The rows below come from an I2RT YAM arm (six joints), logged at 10 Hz.
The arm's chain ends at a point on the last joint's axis. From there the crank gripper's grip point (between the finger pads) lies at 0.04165 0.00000 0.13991 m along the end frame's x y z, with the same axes.
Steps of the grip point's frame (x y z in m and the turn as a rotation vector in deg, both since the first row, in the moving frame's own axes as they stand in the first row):
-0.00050, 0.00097, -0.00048, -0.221, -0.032, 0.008
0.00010, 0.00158, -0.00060, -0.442, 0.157, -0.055
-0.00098, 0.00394, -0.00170, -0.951, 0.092, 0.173
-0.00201, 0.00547, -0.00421, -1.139, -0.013, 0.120
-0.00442, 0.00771, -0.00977, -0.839, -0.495, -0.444
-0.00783, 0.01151, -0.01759, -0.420, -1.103, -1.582
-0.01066, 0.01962, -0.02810, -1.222, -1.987, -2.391
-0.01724, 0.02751, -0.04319, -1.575, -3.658, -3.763
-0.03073, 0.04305, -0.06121, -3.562, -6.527, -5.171
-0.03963, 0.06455, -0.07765, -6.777, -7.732, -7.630
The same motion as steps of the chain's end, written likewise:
-0.00042, 0.00042, -0.00050, -0.221, -0.032, 0.008
-0.00028, 0.00054, -0.00048, -0.442, 0.157, -0.055
-0.00120, 0.00149, -0.00161, -0.951, 0.092, 0.173
-0.00198, 0.00260, -0.00419, -1.139, -0.013, 0.120
-0.00322, 0.00598, -0.01011, -0.839, -0.495, -0.444
-0.00513, 0.01159, -0.01837, -0.420, -1.103, -1.582
-0.00581, 0.01826, -0.02945, -1.222, -1.987, -2.391
-0.00827, 0.02607, -0.04554, -1.575, -3.658, -3.763
-0.01481, 0.03727, -0.06488, -3.562, -6.527, -5.171
-0.02126, 0.05206, -0.08131, -6.777, -7.732, -7.630

